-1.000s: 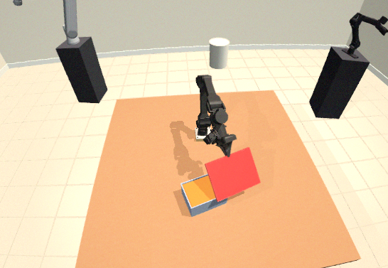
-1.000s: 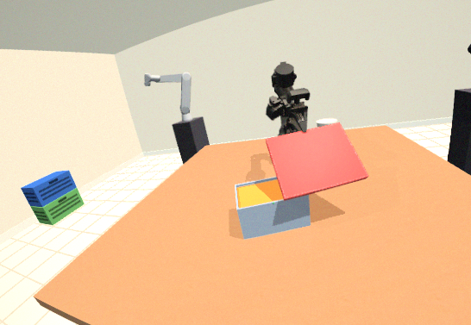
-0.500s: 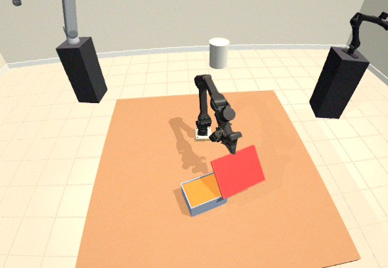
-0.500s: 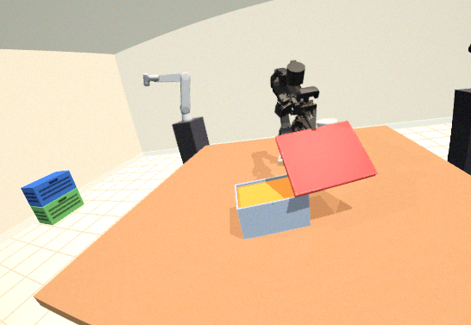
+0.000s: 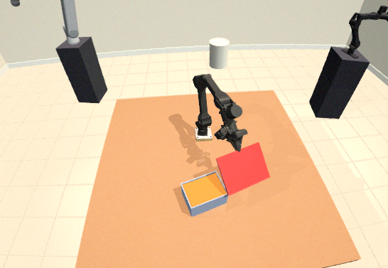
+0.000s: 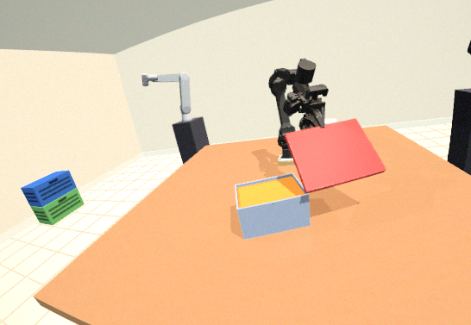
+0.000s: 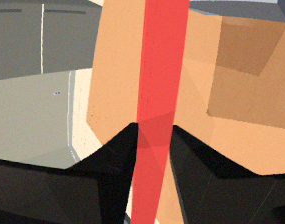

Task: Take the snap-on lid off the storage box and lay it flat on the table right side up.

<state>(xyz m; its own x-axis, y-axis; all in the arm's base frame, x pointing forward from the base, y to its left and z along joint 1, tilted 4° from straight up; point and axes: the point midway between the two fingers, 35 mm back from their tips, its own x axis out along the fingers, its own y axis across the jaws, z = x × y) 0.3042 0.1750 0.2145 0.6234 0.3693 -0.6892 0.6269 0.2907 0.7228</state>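
The red lid is 60 mm ahead of my gripper tip, 50 mm below it and 30 mm to the left of it. From my gripper tip the other things lie so: grey-blue storage box 180 mm below, 150 mm to the right, 140 mm ahead.
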